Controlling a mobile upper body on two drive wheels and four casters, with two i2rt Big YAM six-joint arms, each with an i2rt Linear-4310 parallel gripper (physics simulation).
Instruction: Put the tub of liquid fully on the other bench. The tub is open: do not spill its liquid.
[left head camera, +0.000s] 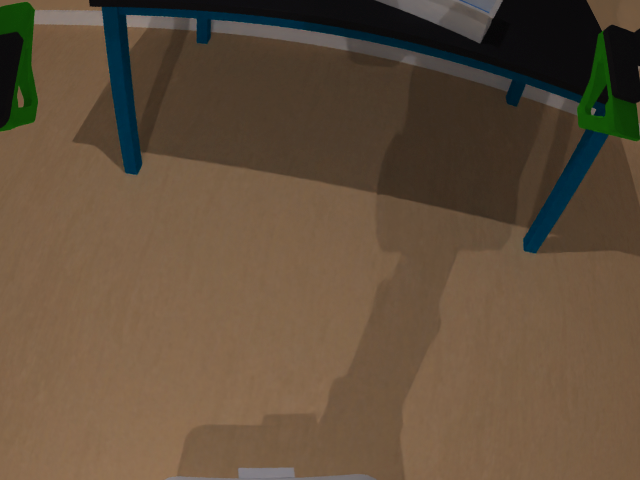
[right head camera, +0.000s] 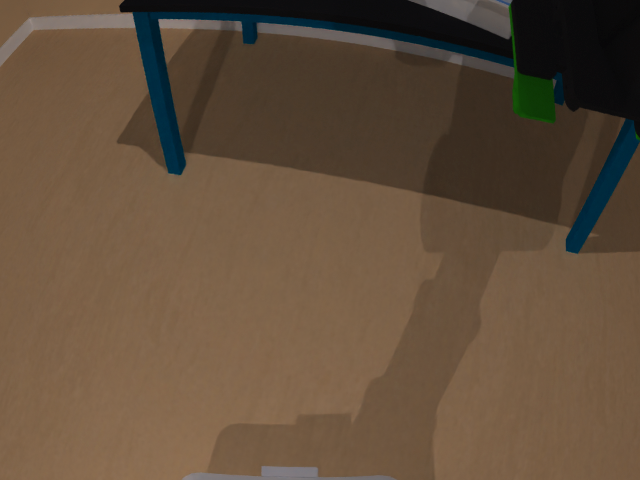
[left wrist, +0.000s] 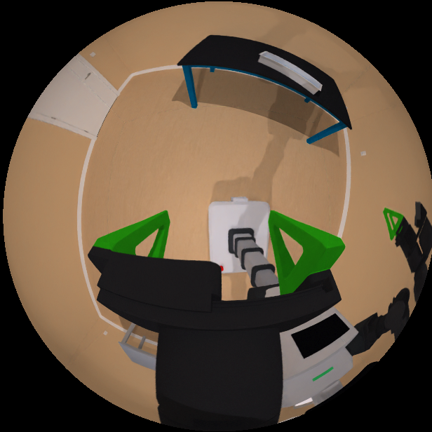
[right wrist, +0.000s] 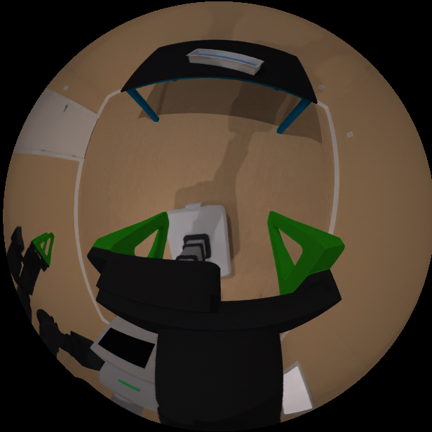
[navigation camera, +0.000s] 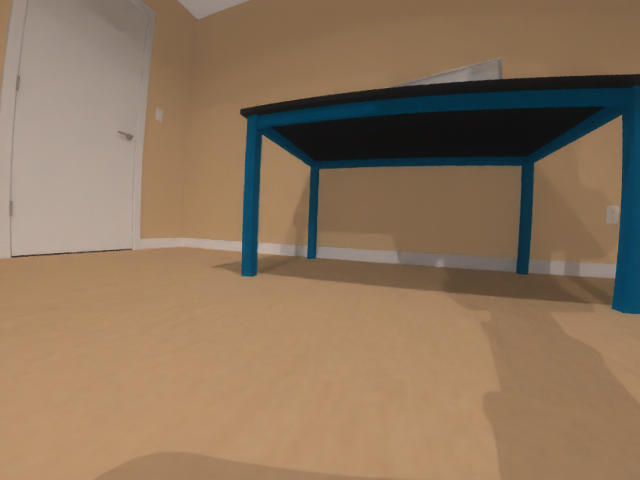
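Observation:
The tub (left head camera: 460, 21) (right head camera: 475, 14) (left wrist: 290, 71) (right wrist: 225, 61) (navigation camera: 473, 72) is a long, pale, open tray. It stands upright on the black bench with blue legs (left head camera: 310, 7) (right head camera: 310, 7) (left wrist: 225, 49) (right wrist: 150, 70) (navigation camera: 439, 101). Blue liquid shows inside it in the right wrist view. Part of the other bench (left wrist: 140, 354), grey, shows at the lower left of the left wrist view. My left gripper (left wrist: 218, 215) is open and empty, apart from the tub. My right gripper (right wrist: 217, 216) is open and empty, also apart from the tub.
The robot's white base (left wrist: 220, 215) (right wrist: 220, 225) stands on the floor a way in front of the black bench. A wall with a white skirting runs behind that bench. A white door (left wrist: 75, 97) (right wrist: 57, 125) (navigation camera: 77, 129) is at the left. Bench legs stand at its corners.

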